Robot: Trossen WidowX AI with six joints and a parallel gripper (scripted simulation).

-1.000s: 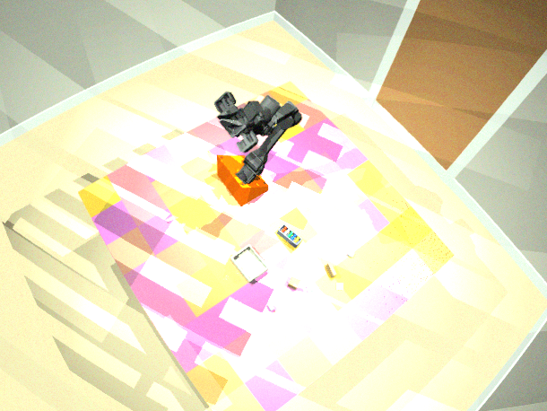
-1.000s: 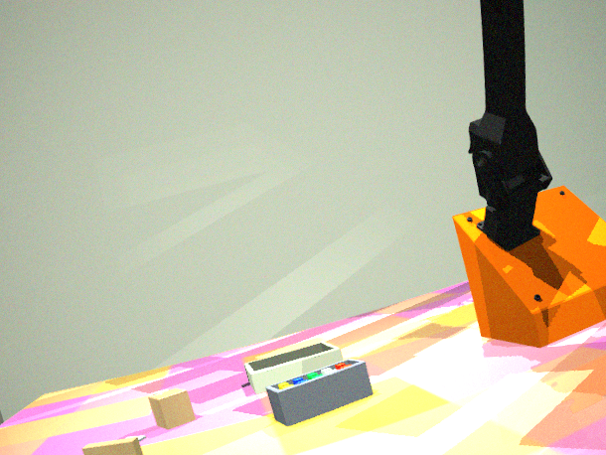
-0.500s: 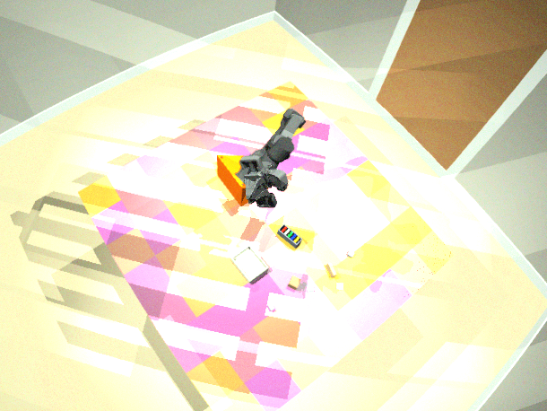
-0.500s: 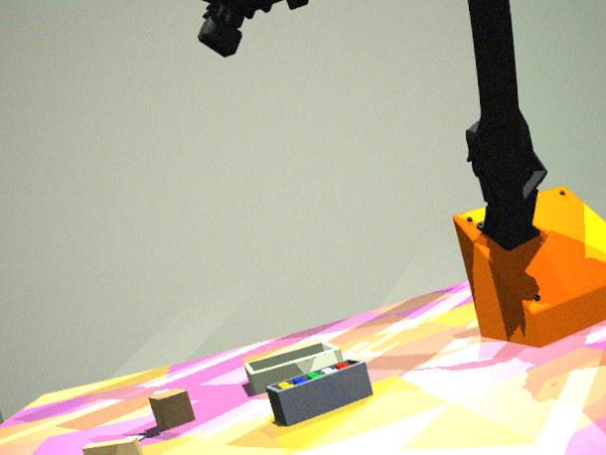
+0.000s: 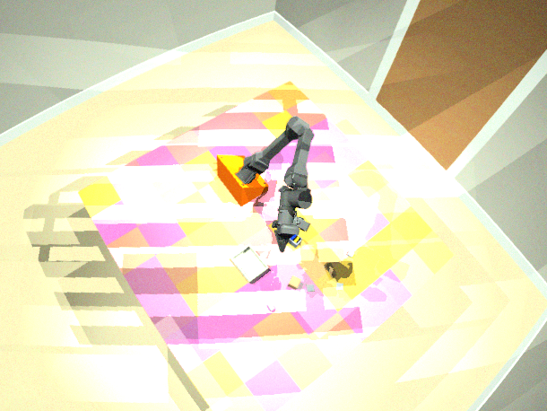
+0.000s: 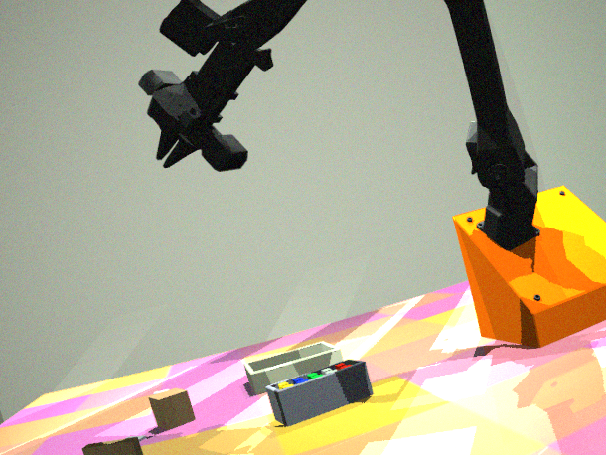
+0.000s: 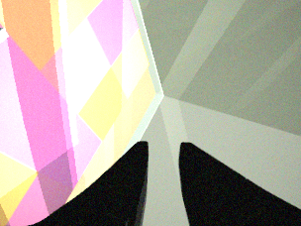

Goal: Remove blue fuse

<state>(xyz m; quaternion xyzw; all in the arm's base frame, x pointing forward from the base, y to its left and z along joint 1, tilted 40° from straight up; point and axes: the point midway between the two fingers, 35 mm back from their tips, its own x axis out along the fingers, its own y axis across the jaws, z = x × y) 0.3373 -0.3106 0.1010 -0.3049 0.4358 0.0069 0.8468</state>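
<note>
My gripper tip is 7 cm past the blue fuse, 20 cm to the right of it and 32 cm above it. The rest, counted from my gripper tip: green fuse: 9 cm behind, 20 cm to the left, 32 cm below; then yellow fuse: 5 cm behind, 20 cm to the left, 32 cm below; then tray: 11 cm behind, 2 cm to the right, 34 cm below.
</note>
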